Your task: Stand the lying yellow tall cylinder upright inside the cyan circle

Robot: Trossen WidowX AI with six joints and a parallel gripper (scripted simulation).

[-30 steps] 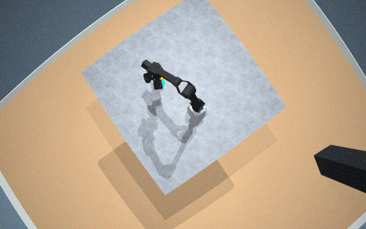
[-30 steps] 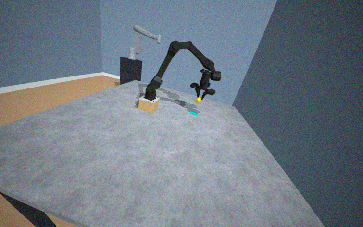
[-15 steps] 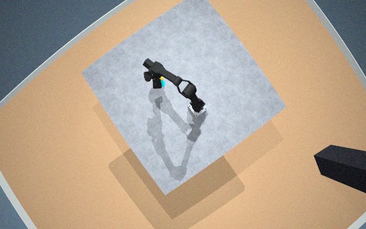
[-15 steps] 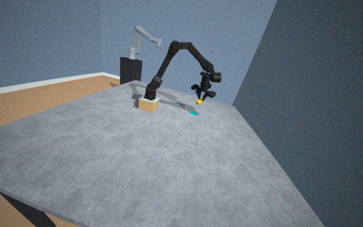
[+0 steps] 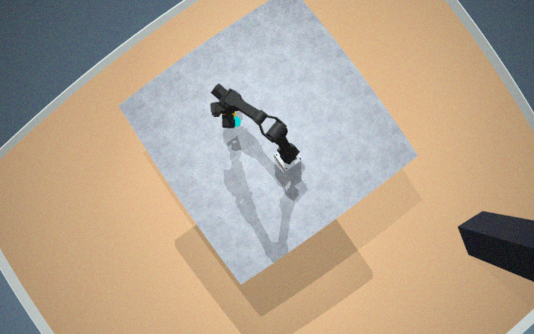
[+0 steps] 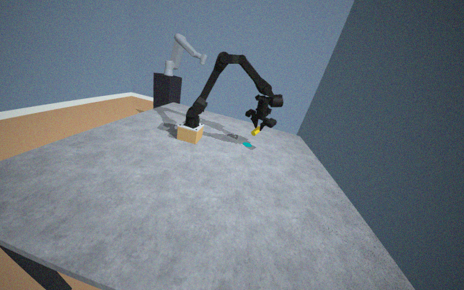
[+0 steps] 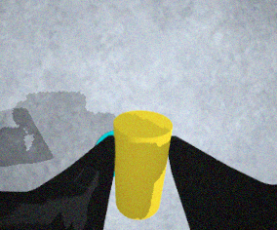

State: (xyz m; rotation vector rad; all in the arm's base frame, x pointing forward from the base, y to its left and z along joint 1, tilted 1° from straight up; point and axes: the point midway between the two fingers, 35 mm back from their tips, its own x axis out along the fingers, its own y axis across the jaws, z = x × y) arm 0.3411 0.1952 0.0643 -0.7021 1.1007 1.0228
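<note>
The cyan circle lies 4 cm behind my gripper tip, 3 cm to the right of it and 11 cm below it. Also, from my gripper tip: yellow tall cylinder 1 cm behind, 2 cm to the right, 1 cm below.
</note>
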